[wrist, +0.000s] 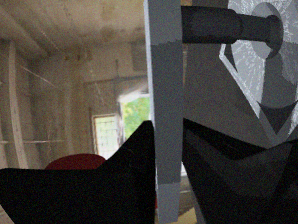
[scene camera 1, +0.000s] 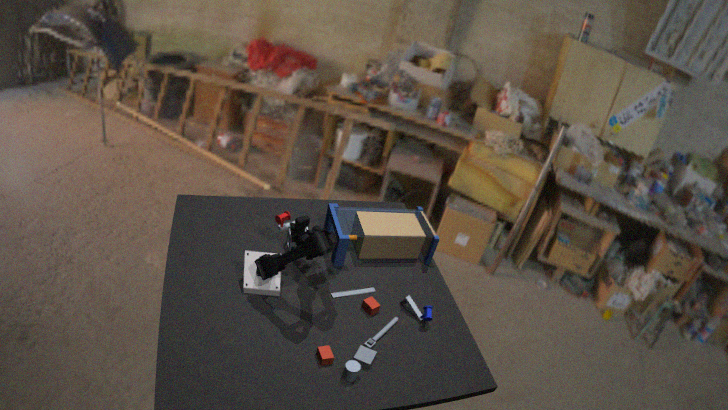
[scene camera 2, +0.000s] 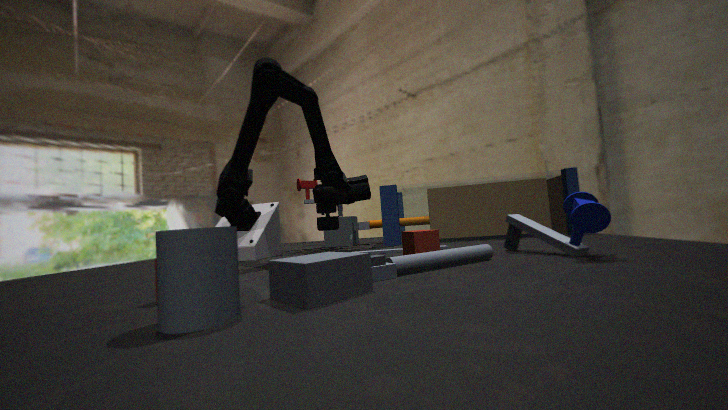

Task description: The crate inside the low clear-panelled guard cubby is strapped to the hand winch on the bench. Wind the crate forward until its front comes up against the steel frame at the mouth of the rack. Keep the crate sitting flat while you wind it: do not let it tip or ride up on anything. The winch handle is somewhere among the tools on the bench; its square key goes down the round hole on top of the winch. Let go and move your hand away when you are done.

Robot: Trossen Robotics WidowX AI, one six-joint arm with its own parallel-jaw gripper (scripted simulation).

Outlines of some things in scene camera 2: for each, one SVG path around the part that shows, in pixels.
A grey hammer-like tool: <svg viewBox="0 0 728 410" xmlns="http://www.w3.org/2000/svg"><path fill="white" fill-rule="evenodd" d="M493 249L488 244L389 257L386 259L384 255L371 255L372 281L397 278L397 275L490 259L493 256Z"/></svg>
A blue-knobbed crank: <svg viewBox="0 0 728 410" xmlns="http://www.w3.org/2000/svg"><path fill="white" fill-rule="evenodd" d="M611 214L604 205L598 202L594 195L588 192L575 192L569 195L563 203L564 212L570 217L570 221L574 226L571 238L520 214L510 214L506 216L505 220L509 225L503 247L509 251L518 250L522 231L524 230L573 257L587 255L590 247L580 243L583 233L597 233L604 230L611 221Z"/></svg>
A red cube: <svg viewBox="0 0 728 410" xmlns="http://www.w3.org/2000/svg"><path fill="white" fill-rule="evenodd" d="M401 232L403 255L440 250L439 230Z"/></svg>
